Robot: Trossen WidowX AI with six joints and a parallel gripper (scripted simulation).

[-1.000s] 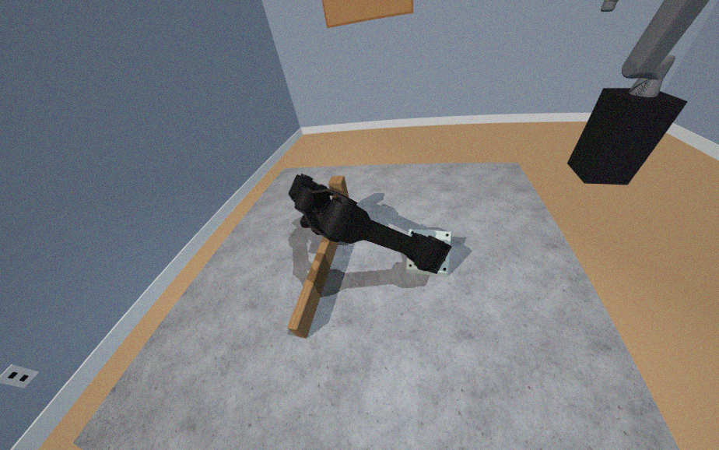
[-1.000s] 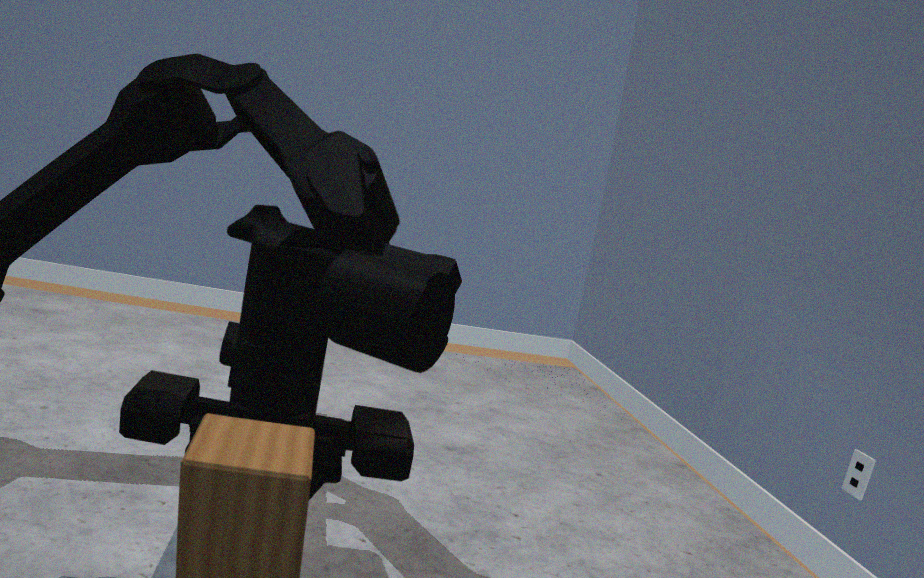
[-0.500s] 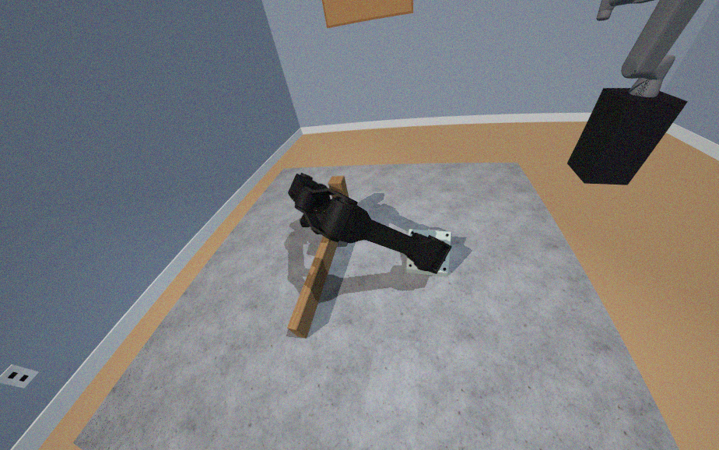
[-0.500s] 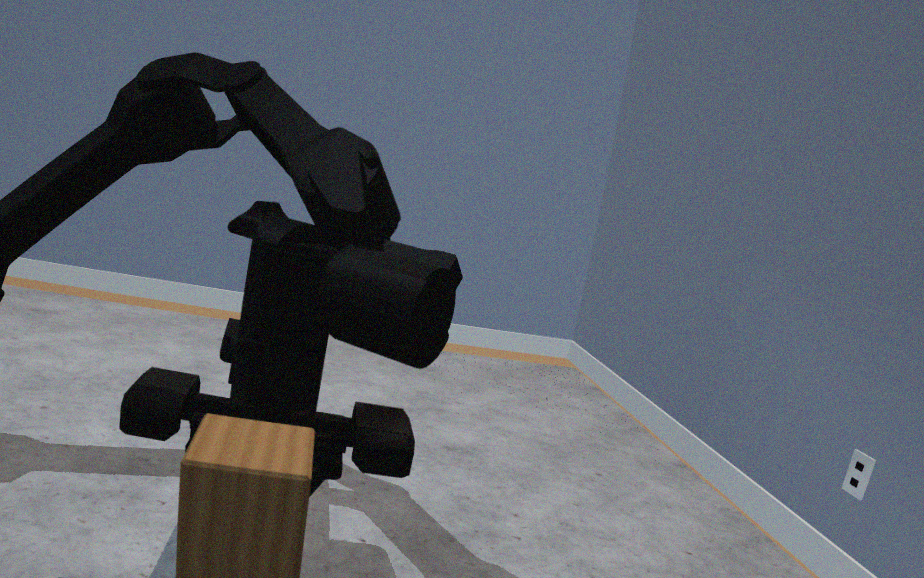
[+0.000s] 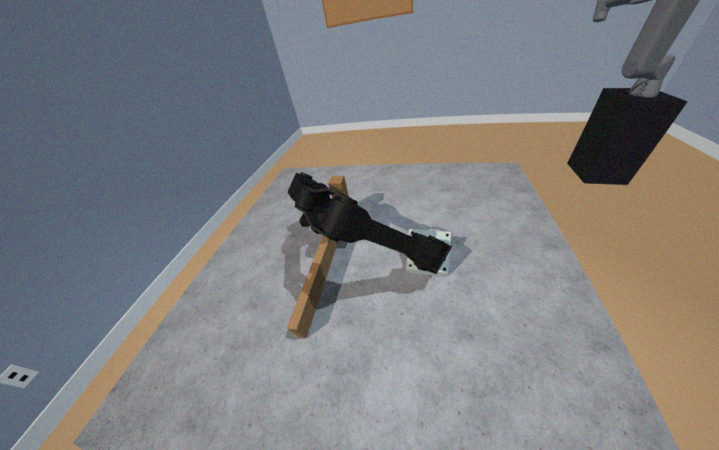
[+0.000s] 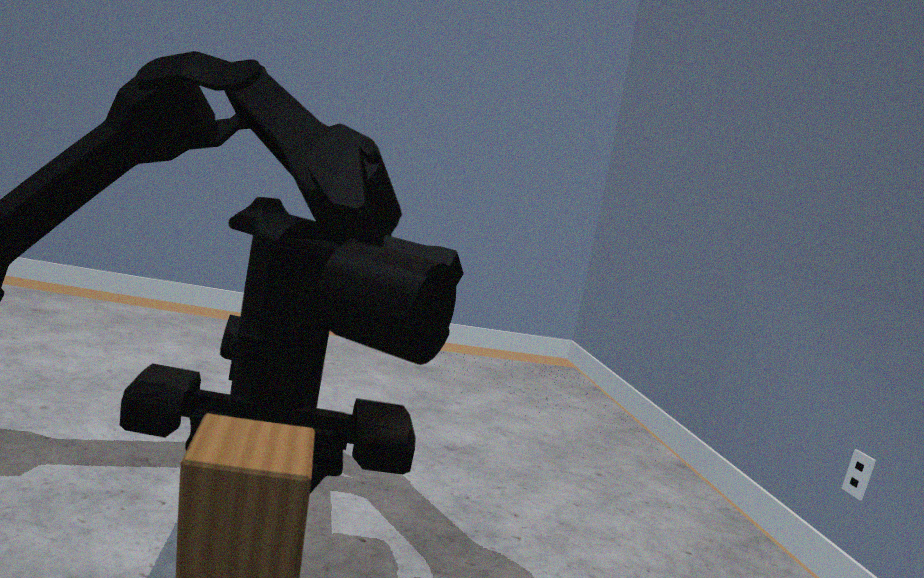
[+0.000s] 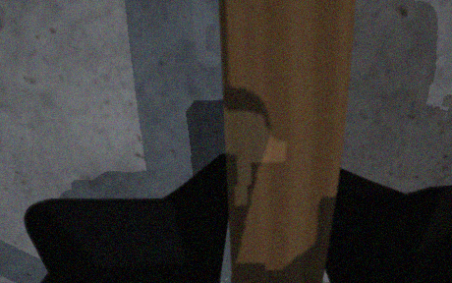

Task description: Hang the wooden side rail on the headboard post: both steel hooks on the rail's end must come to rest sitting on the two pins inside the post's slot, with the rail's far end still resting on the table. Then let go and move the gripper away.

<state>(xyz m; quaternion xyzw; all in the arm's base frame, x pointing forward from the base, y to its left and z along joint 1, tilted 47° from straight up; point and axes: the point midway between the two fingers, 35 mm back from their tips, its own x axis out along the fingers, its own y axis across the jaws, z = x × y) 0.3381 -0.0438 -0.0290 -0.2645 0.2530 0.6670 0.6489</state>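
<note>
Now: the wooden headboard post 15 cm to the right of my gripper tip, 5 cm above it and 1 cm ahead of it.
</note>
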